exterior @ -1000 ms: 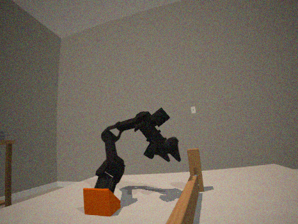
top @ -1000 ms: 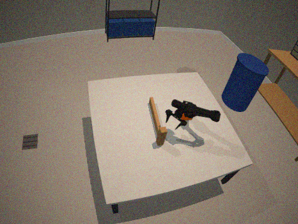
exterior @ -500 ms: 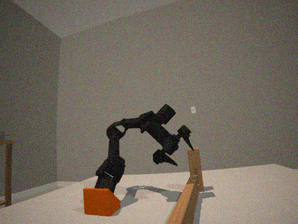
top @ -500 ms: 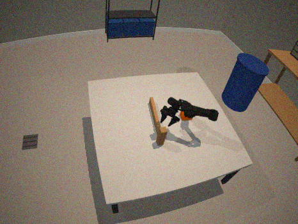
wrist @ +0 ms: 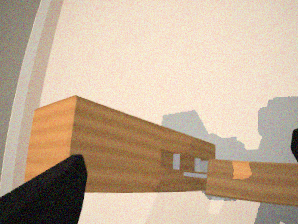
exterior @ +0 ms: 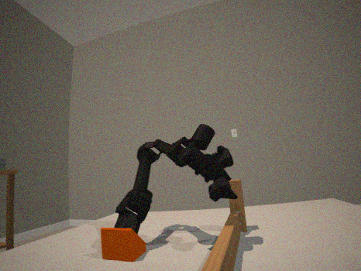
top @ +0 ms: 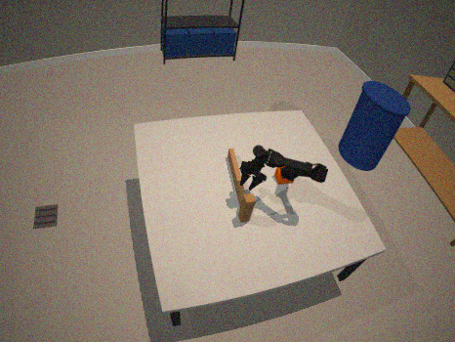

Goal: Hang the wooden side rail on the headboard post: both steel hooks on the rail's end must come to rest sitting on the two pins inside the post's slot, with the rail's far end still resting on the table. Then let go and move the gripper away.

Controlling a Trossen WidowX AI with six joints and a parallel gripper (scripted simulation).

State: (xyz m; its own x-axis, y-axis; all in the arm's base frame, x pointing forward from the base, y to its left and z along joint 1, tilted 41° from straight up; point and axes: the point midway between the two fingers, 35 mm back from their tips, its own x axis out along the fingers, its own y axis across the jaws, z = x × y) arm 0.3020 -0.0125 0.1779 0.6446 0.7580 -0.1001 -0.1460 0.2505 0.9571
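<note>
Now: gripper tip 80 mm to the right of the headboard post, 70 mm above it and 10 mm short of it.
</note>
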